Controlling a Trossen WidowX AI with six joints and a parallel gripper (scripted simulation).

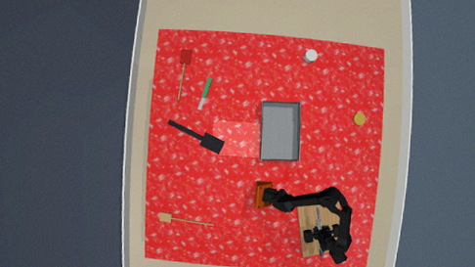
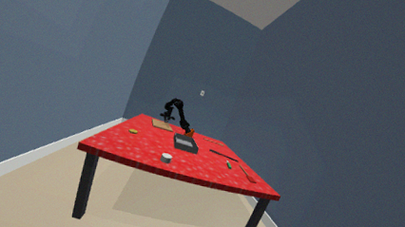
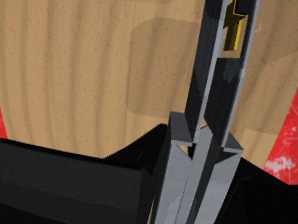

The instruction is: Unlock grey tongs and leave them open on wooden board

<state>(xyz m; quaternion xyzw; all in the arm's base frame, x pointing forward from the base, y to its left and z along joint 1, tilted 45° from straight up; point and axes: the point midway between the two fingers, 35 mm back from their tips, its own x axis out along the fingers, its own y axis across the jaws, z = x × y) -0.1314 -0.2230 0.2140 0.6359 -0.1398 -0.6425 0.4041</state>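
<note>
Now: gripper tip 10 mm short of the wooden board, 30 mm to the left of it and 40 mm above it. Also, from my gripper tip: yellow disc (620 mm ahead, 130 mm to the right, 30 mm below); then grey roasting tin (460 mm ahead, 300 mm to the left, 20 mm below); then yellow lock piece (50 mm behind, 20 mm to the right, 40 mm above).
</note>
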